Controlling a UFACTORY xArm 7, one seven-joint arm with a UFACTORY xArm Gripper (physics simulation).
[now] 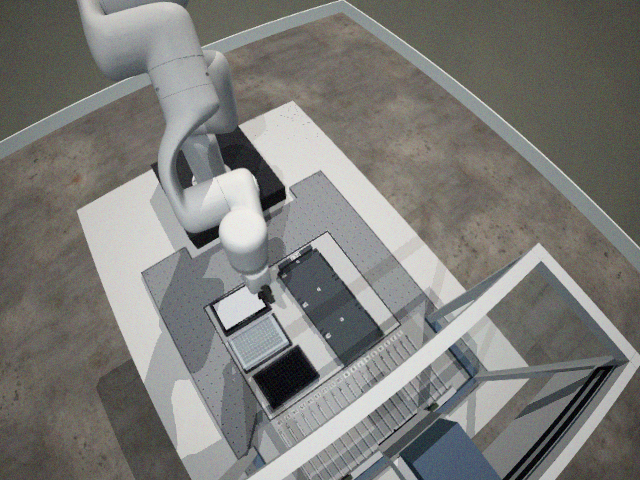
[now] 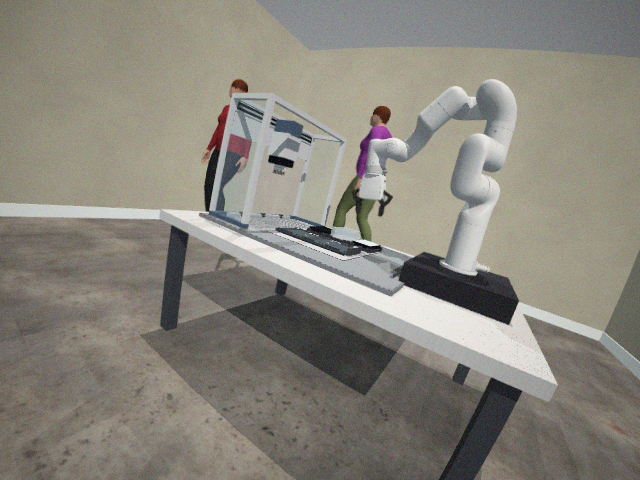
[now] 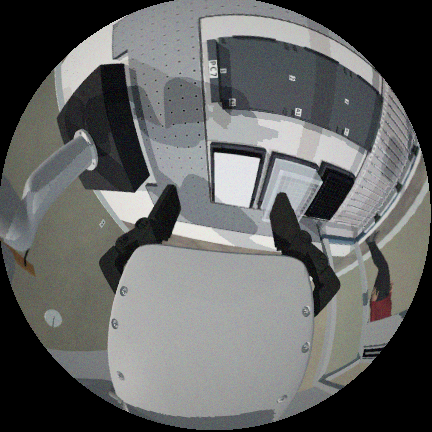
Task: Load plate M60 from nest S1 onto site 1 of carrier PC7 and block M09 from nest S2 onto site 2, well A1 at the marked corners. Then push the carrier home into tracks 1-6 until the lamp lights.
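Places are measured from the arm's base along level axes (x right, y back, z down), in metres.
Pixels of known places: gripper, fingertip midpoint: [image 2: 368,214] [image 3: 225,199]; arm's base, link origin: [image 2: 457,268] [image 3: 85,149].
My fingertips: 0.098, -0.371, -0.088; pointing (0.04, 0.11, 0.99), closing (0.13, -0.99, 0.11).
For each thing: its top centre in the pictures, then the offset to it from my fingertips, as dx, dy, dz. "*": a spot on its surface instead.
- Carrier PC7, top centre: [image 3: 325,87] [image 1: 329,300] [image 2: 318,234] -0.121, -0.138, +0.118
- white-topped plate, top centre: [image 3: 233,182] [image 1: 239,305] [image 2: 367,242] +0.068, +0.010, +0.122
- translucent plate, top centre: [image 3: 289,203] [image 1: 257,340] [image 2: 347,229] +0.086, -0.099, +0.094
- black well block, top centre: [image 3: 329,199] [image 1: 285,376] [image 2: 324,228] +0.089, -0.209, +0.122
- blue box, surface spot: [image 1: 447,449] * -0.010, -0.426, -0.312
- black head, top centre: [image 2: 281,158] +0.000, -0.461, -0.147
Carrier PC7 [image 1: 330,294] [image 2: 315,239] [image 3: 260,75] is a long dark grey tray with small white labels and nothing on it. It lies on the white area before the tracks [image 1: 330,413] [image 3: 395,135]. Beside it, three pieces sit in a row: a white-topped plate [image 1: 239,308] [image 3: 235,177] in a dark nest, a translucent plate [image 1: 259,341] [image 2: 345,233] [image 3: 297,182] in the middle, and a black well block [image 1: 285,376] [image 3: 332,192] nearest the tracks. Their labels cannot be read. My gripper [image 1: 266,294] [image 2: 371,206] [image 3: 225,199] is open and empty, high above the white-topped plate's end of the row.
A clear-walled enclosure with a white frame [image 1: 537,253] [image 2: 253,170] surrounds the tracks. A blue box [image 1: 447,449] [image 2: 288,127] and a black head [image 2: 280,161] hang inside it. The arm's black base [image 2: 460,289] [image 3: 112,125] stands at the opposite end. Two people stand behind the table.
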